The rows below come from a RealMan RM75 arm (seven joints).
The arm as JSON. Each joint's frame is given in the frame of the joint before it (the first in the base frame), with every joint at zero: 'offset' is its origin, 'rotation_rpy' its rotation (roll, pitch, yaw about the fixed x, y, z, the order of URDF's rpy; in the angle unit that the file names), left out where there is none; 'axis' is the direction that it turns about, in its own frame. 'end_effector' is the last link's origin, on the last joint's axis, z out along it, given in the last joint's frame.
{
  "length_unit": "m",
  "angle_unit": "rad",
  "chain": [
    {
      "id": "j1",
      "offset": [
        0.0,
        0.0,
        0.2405
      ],
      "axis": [
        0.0,
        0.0,
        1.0
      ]
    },
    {
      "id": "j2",
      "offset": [
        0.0,
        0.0,
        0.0
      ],
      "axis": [
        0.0,
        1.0,
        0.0
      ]
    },
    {
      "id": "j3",
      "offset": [
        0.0,
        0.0,
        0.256
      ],
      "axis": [
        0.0,
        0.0,
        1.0
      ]
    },
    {
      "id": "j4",
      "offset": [
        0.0,
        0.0,
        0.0
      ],
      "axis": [
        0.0,
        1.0,
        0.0
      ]
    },
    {
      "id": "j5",
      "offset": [
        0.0,
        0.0,
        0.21
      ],
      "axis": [
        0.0,
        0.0,
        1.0
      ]
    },
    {
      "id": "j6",
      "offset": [
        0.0,
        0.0,
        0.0
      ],
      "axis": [
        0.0,
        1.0,
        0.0
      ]
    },
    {
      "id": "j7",
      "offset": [
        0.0,
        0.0,
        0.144
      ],
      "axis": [
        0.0,
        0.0,
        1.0
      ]
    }
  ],
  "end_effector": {
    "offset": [
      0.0,
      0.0,
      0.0
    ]
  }
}
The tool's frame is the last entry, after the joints.
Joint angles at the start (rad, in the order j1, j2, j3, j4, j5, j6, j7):
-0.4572, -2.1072, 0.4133, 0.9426, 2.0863, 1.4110, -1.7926
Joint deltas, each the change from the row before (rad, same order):
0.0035, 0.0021, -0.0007, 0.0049, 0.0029, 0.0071, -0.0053
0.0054, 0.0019, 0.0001, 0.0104, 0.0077, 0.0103, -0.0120
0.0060, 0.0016, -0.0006, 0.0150, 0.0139, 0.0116, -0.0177
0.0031, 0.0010, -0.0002, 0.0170, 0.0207, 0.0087, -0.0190
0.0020, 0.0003, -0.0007, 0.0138, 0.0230, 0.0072, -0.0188
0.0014, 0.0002, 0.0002, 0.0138, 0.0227, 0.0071, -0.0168
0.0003, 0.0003, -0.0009, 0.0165, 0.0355, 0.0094, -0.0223
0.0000, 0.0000, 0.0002, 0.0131, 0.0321, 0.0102, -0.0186
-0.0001, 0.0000, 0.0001, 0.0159, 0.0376, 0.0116, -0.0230
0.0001, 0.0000, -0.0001, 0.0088, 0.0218, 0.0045, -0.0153
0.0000, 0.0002, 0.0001, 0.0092, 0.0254, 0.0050, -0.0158
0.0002, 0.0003, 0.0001, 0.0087, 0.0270, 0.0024, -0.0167
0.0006, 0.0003, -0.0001, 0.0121, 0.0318, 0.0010, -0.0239
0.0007, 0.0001, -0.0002, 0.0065, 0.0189, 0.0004, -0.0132
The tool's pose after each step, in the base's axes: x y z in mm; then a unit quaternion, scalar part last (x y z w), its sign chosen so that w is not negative. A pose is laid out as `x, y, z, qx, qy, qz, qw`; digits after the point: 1 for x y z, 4 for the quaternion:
-310.5, 343.1, 85.4, -0.8195, -0.4054, -0.2562, 0.3137
-311.7, 340.8, 87.2, -0.8196, -0.4087, -0.2528, 0.3118
-313.3, 338.0, 89.5, -0.8194, -0.4141, -0.2470, 0.3100
-314.7, 336.1, 91.5, -0.8197, -0.4194, -0.2382, 0.3089
-316.3, 334.2, 92.6, -0.8196, -0.4261, -0.2289, 0.3072
-317.7, 332.6, 93.6, -0.8199, -0.4316, -0.2193, 0.3055
-319.8, 330.4, 94.4, -0.8202, -0.4401, -0.2047, 0.3029
-321.6, 328.2, 94.5, -0.8208, -0.4475, -0.1913, 0.2991
-323.7, 325.6, 95.0, -0.8205, -0.4568, -0.1756, 0.2953
-325.3, 324.2, 95.4, -0.8191, -0.4634, -0.1667, 0.2941
-327.2, 322.5, 95.9, -0.8177, -0.4705, -0.1559, 0.2927
-329.6, 320.9, 96.4, -0.8153, -0.4785, -0.1444, 0.2925
-332.7, 319.0, 97.8, -0.8106, -0.4892, -0.1312, 0.2939
-334.7, 317.8, 98.5, -0.8077, -0.4956, -0.1233, 0.2948

